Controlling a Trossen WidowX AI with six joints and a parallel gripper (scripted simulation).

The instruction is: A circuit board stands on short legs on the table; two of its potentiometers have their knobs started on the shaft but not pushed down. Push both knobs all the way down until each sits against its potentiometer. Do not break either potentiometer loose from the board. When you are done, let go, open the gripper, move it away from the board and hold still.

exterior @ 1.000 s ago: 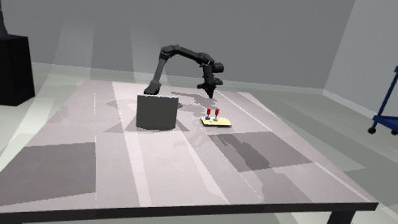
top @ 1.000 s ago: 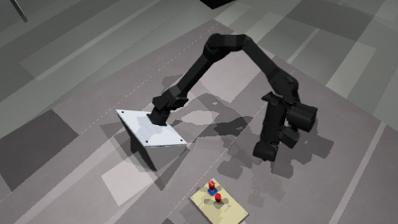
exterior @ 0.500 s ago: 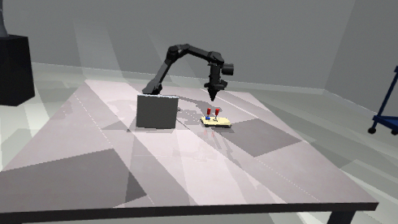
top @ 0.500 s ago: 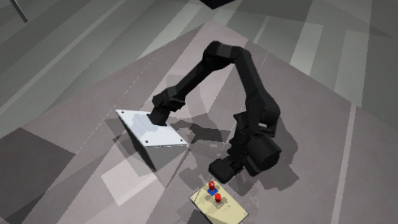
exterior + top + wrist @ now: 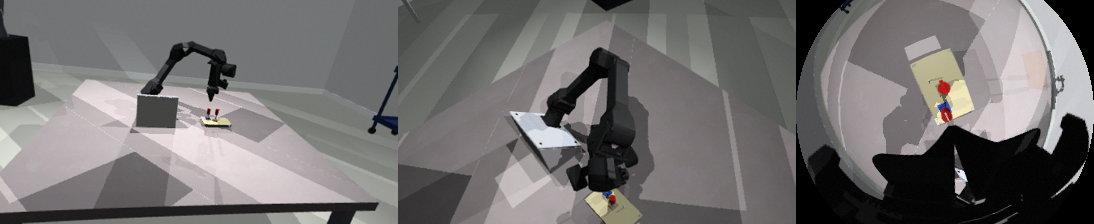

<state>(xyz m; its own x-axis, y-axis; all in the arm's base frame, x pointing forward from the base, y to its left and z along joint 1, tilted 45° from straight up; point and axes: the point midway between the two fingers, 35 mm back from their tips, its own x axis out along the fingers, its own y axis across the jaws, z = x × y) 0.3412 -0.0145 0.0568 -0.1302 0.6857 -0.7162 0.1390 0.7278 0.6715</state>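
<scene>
The red knob lies 50 mm below my gripper tip and 50 mm ahead of it.
</scene>
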